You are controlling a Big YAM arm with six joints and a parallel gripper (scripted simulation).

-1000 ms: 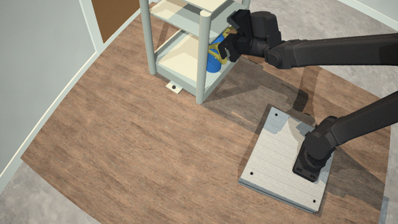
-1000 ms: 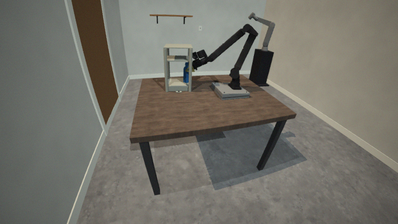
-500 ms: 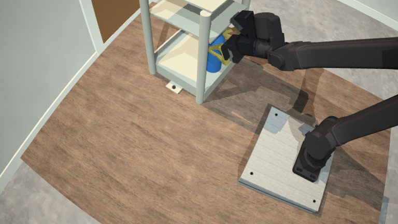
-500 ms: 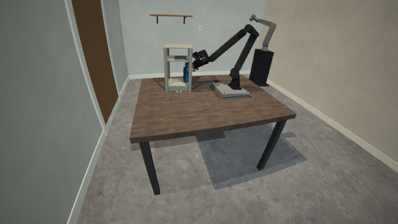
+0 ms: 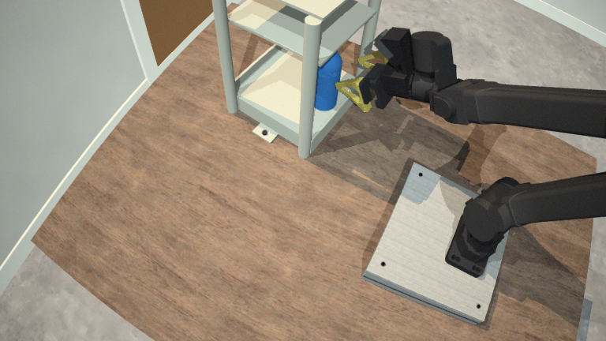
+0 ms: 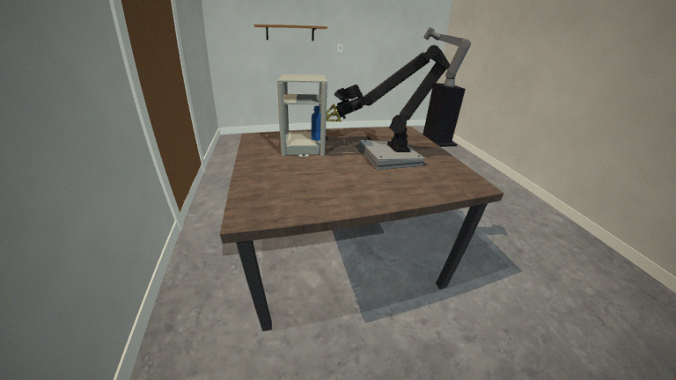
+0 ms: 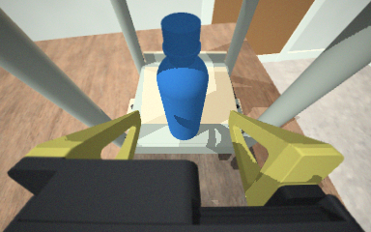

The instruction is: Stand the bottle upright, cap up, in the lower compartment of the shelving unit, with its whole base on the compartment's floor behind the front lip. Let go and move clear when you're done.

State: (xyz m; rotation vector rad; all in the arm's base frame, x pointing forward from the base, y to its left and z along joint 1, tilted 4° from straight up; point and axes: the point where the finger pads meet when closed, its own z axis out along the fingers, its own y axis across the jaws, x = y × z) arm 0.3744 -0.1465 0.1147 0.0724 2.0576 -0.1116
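The blue bottle is 5 cm ahead of my hand and 1 cm below it.
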